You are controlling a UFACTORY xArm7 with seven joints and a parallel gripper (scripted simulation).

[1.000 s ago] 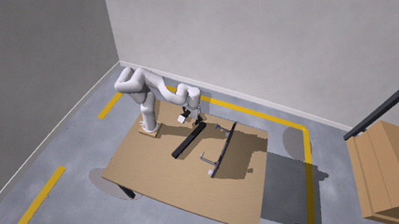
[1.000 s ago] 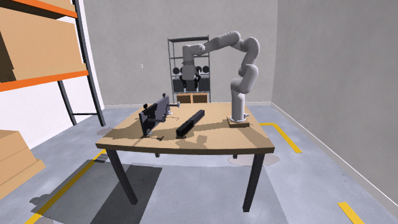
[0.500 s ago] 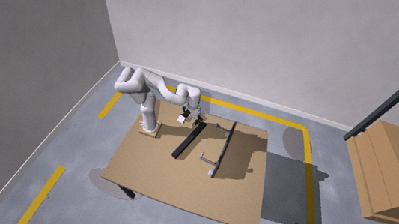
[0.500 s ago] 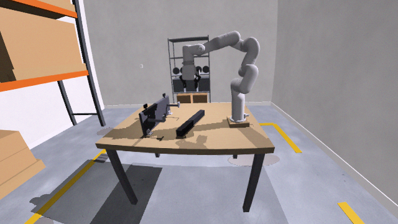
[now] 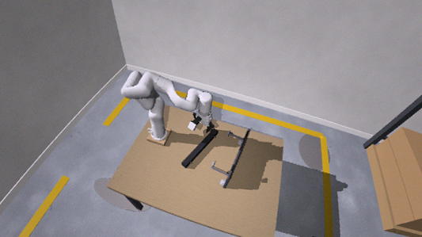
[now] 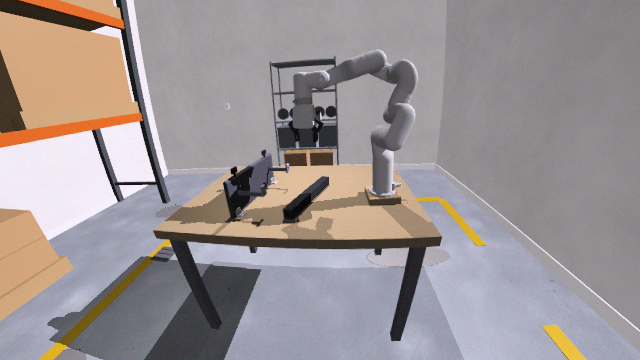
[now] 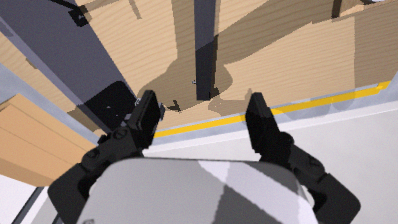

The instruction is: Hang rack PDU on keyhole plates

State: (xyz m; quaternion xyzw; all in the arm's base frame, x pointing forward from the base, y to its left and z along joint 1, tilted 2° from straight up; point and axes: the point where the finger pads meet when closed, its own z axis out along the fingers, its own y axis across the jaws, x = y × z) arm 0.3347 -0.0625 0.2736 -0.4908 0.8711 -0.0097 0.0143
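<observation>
My hand is 270 mm above the rack PDU, 20 mm short of it and 10 mm to the left of it. Also, from my hand: panel: 280 mm ahead, 210 mm below, 80 mm to the right.
</observation>
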